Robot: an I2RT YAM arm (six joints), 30 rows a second.
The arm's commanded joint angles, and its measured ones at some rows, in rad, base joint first. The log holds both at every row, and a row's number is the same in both.
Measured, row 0:
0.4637 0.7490 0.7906 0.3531 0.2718 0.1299
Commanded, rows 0 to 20:
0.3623 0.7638 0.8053 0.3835 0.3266 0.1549
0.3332 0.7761 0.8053 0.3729 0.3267 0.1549
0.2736 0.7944 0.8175 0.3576 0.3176 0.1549
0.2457 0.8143 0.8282 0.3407 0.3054 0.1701
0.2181 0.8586 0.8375 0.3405 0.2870 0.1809
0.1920 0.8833 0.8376 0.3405 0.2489 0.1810
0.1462 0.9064 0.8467 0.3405 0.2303 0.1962
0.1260 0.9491 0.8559 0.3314 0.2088 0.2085
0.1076 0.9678 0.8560 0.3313 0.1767 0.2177
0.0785 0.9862 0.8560 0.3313 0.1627 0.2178
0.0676 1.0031 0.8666 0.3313 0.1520 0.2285
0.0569 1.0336 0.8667 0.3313 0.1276 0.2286
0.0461 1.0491 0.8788 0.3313 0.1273 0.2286
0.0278 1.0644 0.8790 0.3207 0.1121 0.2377
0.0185 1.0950 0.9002 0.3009 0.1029 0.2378
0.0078 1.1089 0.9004 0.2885 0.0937 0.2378
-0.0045 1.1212 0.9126 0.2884 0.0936 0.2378
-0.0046 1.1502 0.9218 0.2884 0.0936 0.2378
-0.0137 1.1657 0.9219 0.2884 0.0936 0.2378
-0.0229 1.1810 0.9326 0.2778 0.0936 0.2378
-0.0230 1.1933 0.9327 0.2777 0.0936 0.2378
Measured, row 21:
-0.0078 1.1812 0.8688 0.2428 0.1211 0.2222
